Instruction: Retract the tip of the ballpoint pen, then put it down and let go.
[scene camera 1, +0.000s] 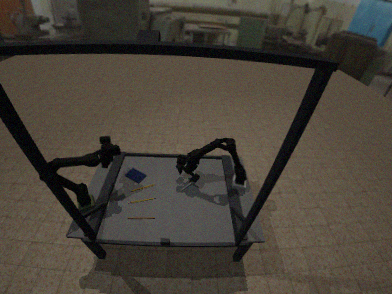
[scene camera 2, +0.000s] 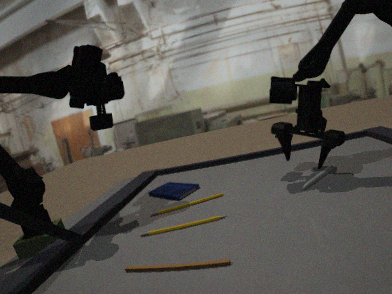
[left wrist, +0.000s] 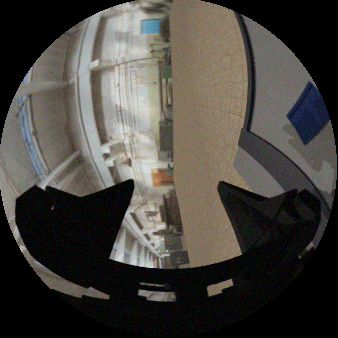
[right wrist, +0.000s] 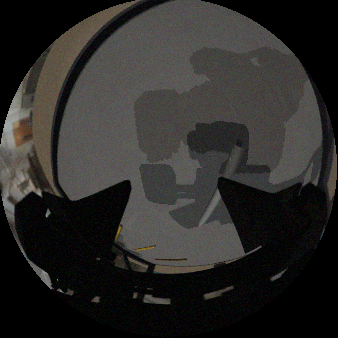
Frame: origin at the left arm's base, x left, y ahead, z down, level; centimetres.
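Seen in the pictures: left gripper, fingertip midpoint: (left wrist: 177, 184); right gripper, fingertip midpoint: (scene camera 1: 184, 178) (scene camera 2: 303, 164) (right wrist: 174, 183); left arm's base, link origin: (scene camera 1: 85, 201) (right wrist: 112, 251); right arm's base, link origin: (scene camera 1: 239, 181).
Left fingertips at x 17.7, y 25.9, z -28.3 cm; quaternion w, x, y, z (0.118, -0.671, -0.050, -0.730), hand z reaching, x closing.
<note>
Pixels of each thing's top centre, then the offset from my left fingertips to it.
- grey ballpoint pen, top centre: (right wrist: 218, 200) (scene camera 2: 318, 173) (scene camera 1: 187, 185) dx -35.9, dy +42.8, dz +31.0 cm
- blue notebook, top centre: (scene camera 2: 172, 188) (scene camera 1: 135, 174) dx -8.1, dy +12.1, dz +31.1 cm
- orange-brown stick, top centre: (scene camera 2: 174, 265) (scene camera 1: 141, 217) dx -43.9, dy +3.6, dz +31.6 cm
The grey ballpoint pen (scene camera 1: 189, 185) (scene camera 2: 318, 179) (right wrist: 212, 204) lies on the table, with its dark button end and its pale tapered end showing in the right wrist view. Whether the writing tip is out is too small to tell. My right gripper (scene camera 2: 304, 163) (right wrist: 174, 183) is open and empty, pointing down above the table beside the pen. One of its fingers is over or very near the pen, and in the right wrist view that finger overlaps the pen's side. My left gripper (scene camera 2: 101, 121) (left wrist: 177, 184) is open and empty, raised high near the table's left edge, far from the pen.
A blue notebook (scene camera 1: 135, 175) (scene camera 2: 174, 190) (left wrist: 308, 114) lies at the back left of the table. Two yellow pencils (scene camera 2: 187, 205) (scene camera 2: 184, 226) lie in front of it, and an orange-brown stick (scene camera 1: 141, 218) (scene camera 2: 178, 266) lies nearer the front. Dark frame posts (scene camera 1: 290, 145) rise around the table.
</note>
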